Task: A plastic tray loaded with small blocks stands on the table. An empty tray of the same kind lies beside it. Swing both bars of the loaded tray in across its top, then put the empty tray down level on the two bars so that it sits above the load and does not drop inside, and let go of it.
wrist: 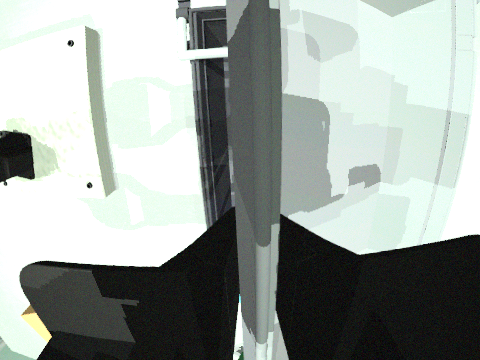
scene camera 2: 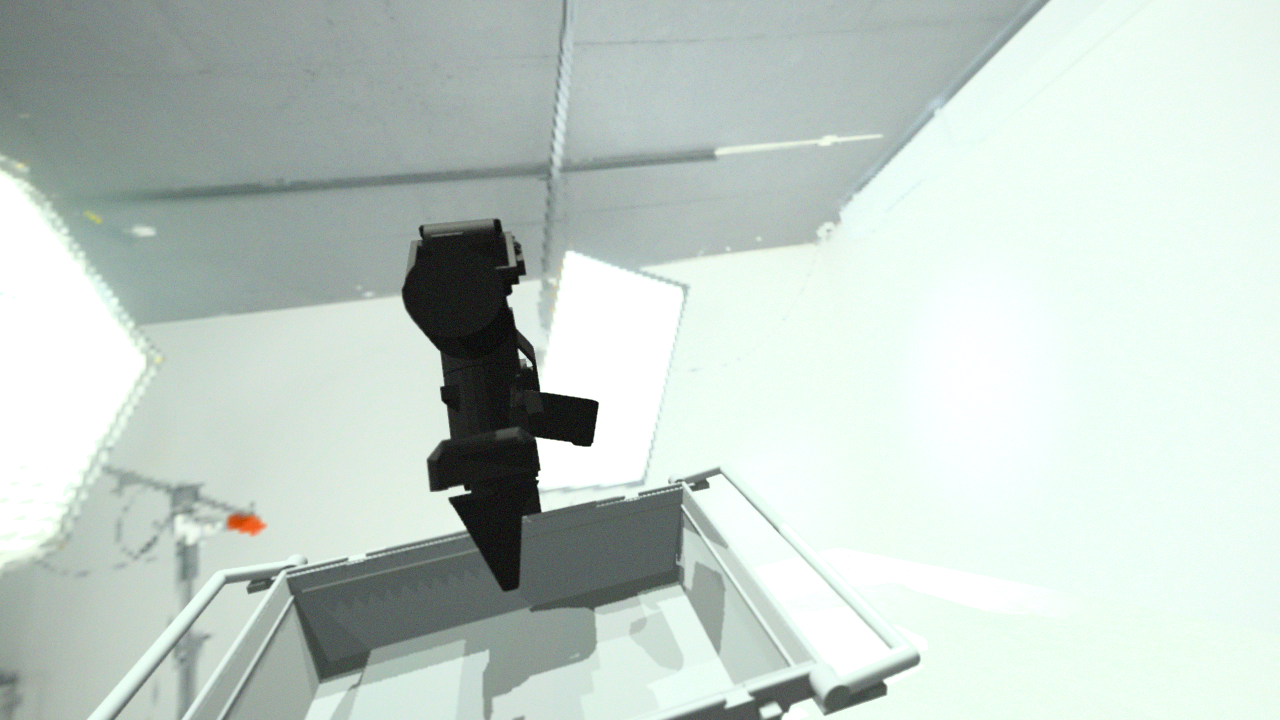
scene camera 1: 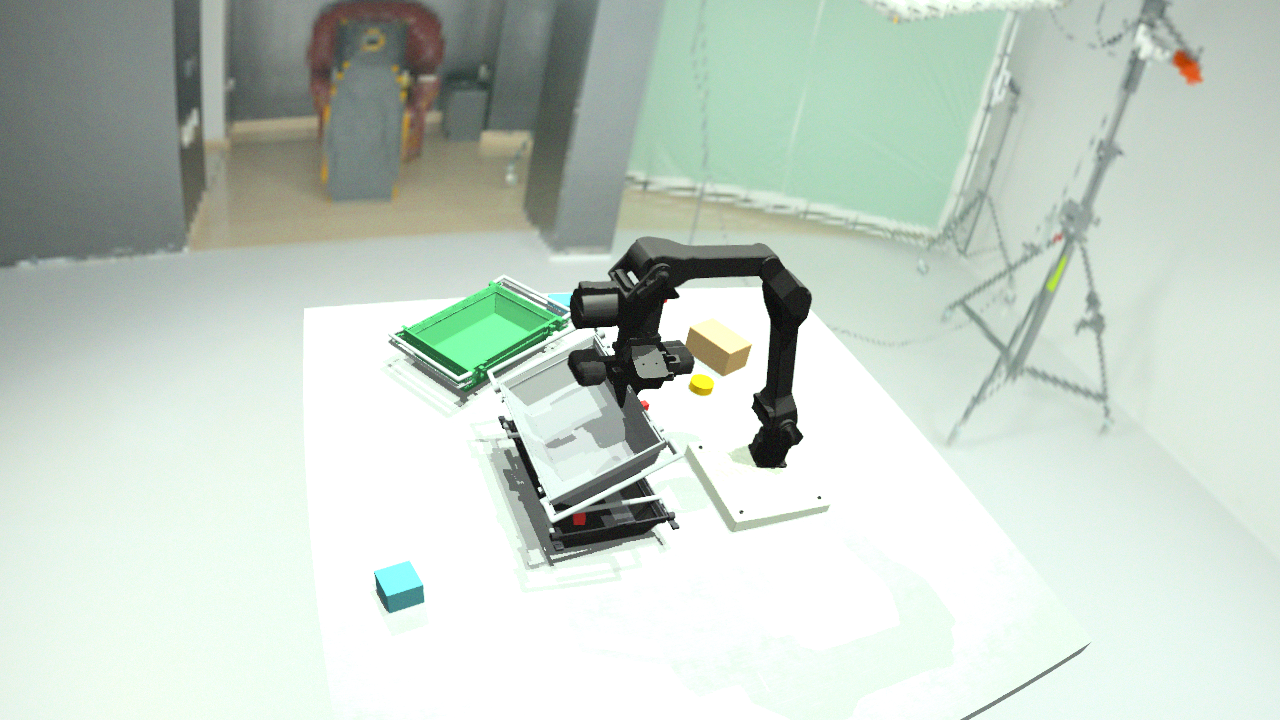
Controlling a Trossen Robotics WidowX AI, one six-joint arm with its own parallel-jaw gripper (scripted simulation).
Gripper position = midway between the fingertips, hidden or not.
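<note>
My gripper [scene camera 2: 511, 588] is visible to me, and I see the same gripper [scene camera 1: 623, 405] from elsewhere, with the wrist view giving me the gripper [wrist: 249, 215] too. There is a grey tray [scene camera 2: 641, 599], which I find again as the tray [scene camera 1: 580, 442] and, in the wrist view, as the tray [wrist: 353, 126]. A tan box [scene camera 1: 716, 345] is here as well, though in scene camera 2 the box is out of frame. I also see a cyan cube [scene camera 1: 399, 586].
</note>
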